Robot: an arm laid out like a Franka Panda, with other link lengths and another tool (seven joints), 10 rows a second.
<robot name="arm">
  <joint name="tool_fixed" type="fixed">
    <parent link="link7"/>
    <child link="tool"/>
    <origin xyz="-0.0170 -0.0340 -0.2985" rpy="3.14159 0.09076 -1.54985"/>
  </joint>
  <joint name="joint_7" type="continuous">
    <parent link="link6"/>
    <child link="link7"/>
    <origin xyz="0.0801 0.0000 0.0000"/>
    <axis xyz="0 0 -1"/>
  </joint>
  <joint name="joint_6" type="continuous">
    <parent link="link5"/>
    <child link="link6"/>
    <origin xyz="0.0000 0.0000 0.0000"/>
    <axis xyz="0 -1 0"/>
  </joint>
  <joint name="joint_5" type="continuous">
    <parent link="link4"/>
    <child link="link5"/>
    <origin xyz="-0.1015 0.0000 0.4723"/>
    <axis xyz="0 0 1"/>
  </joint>
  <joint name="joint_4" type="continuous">
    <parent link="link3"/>
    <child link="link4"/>
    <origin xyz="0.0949 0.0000 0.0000"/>
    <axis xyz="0 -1 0"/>
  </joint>
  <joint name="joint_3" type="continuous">
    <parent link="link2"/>
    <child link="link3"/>
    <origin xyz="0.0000 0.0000 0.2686"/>
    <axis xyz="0 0 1"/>
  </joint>
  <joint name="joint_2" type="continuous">
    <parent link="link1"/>
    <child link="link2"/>
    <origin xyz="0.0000 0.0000 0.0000"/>
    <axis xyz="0 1 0"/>
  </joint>
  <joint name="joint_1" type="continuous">
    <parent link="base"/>
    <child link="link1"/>
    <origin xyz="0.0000 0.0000 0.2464"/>
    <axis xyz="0 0 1"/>
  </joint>
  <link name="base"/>
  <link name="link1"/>
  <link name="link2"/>
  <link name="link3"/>
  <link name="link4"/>
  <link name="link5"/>
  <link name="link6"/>
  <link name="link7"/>
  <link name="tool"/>
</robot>
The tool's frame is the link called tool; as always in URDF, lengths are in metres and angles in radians. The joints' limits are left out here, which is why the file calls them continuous.
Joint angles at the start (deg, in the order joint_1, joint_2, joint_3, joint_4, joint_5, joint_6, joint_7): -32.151, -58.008, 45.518, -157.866, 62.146, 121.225, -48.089
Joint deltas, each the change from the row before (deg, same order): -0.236, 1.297, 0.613, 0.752, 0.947, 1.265, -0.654; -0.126, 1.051, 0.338, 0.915, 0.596, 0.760, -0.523; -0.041, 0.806, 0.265, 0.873, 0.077, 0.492, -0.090; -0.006, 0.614, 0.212, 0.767, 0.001, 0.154, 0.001; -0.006, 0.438, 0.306, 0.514, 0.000, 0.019, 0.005; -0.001, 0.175, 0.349, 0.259, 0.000, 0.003, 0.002; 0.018, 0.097, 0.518, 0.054, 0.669, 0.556, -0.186; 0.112, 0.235, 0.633, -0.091, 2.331, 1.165, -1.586; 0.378, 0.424, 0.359, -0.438, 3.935, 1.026, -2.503
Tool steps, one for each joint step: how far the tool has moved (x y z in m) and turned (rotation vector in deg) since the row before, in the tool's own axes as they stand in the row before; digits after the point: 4 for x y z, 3 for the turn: -0.0017, -0.0077, 0.0053, 0.751, -0.256, -0.437; -0.0036, -0.0086, 0.0028, 0.626, -0.368, -0.607; -0.0037, -0.0071, 0.0016, 0.286, -0.177, -0.516; -0.0043, -0.0056, 0.0014, 0.100, -0.290, -0.446; -0.0039, -0.0030, 0.0022, -0.125, -0.264, -0.372; -0.0027, -0.0012, 0.0020, -0.201, -0.087, -0.327; -0.0019, -0.0024, 0.0027, 0.366, 0.047, -0.201; -0.0036, -0.0068, 0.0048, 1.505, -0.456, -0.729; -0.0066, -0.0070, 0.0073, 2.345, -1.534, -0.416
